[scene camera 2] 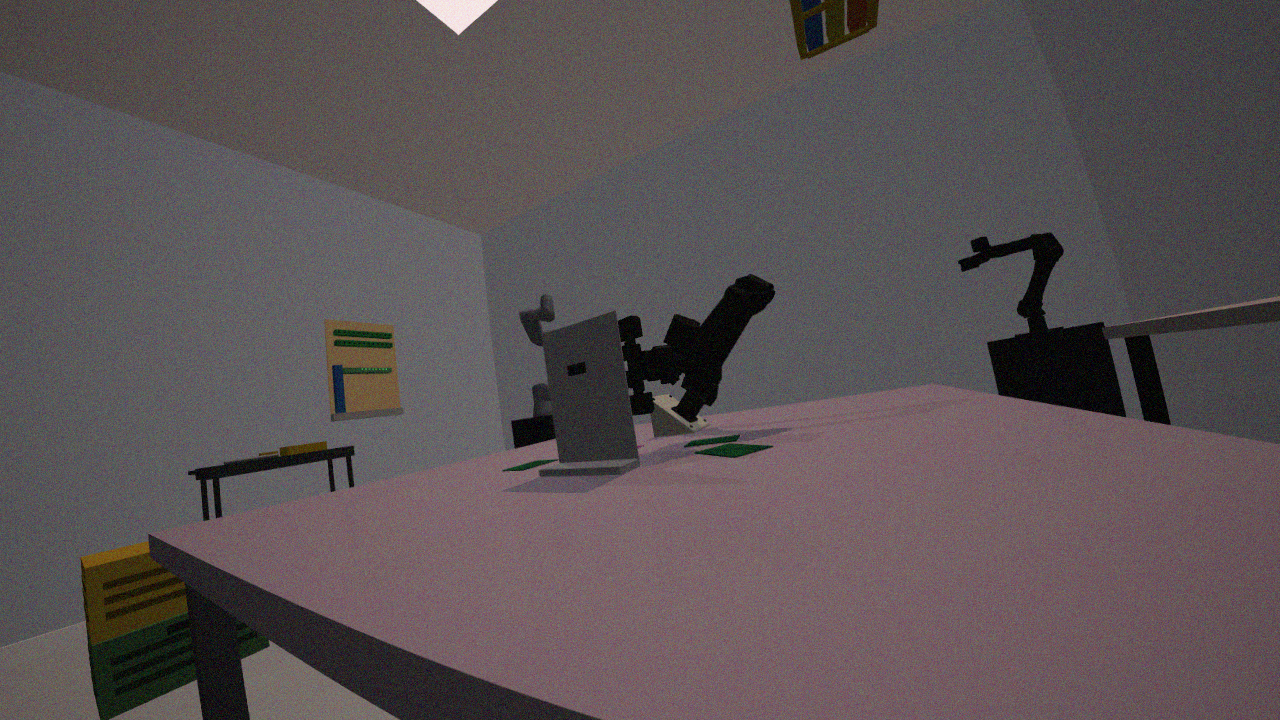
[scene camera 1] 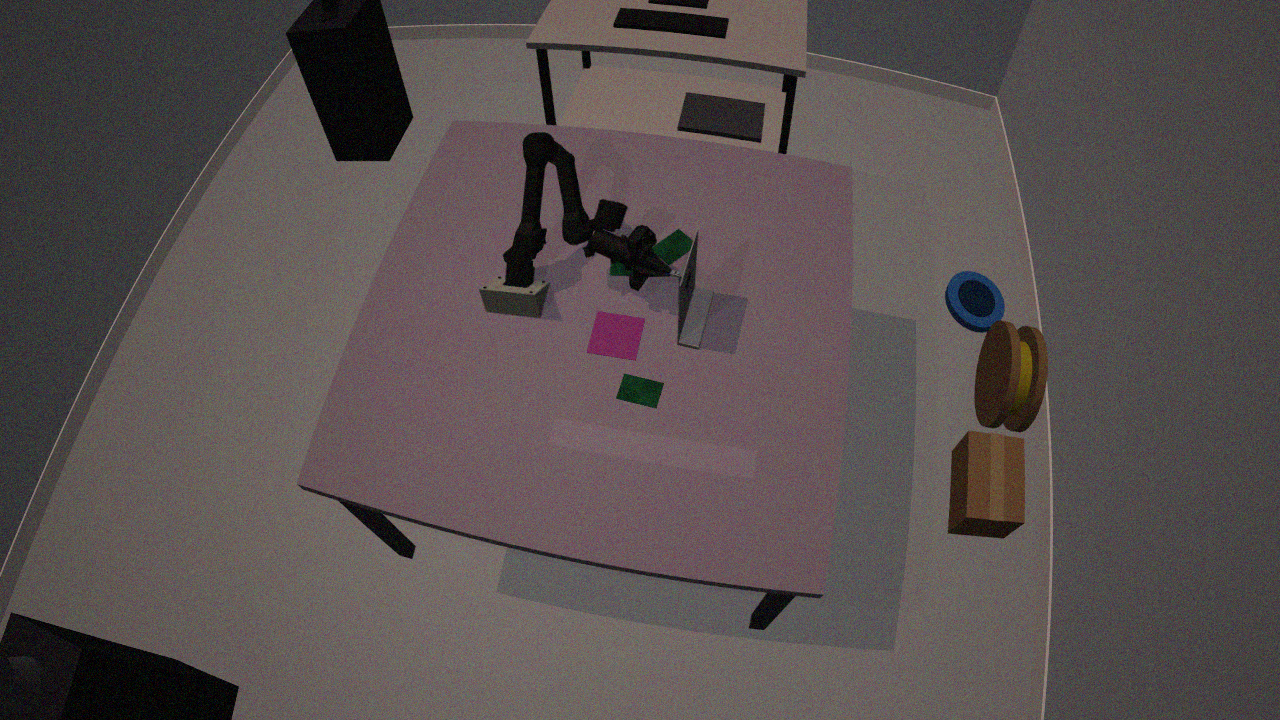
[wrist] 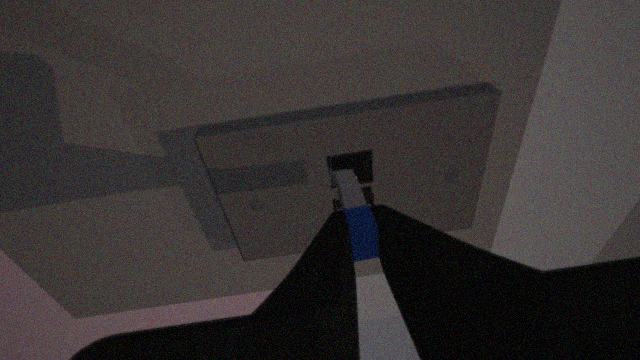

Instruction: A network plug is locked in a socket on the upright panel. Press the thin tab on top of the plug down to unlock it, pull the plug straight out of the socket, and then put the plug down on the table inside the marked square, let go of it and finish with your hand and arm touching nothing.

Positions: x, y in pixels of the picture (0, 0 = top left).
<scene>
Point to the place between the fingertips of the gripper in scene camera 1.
670, 272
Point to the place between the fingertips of the gripper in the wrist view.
At 358, 220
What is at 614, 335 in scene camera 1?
A magenta marked square.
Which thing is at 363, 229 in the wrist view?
A blue plug.
</scene>
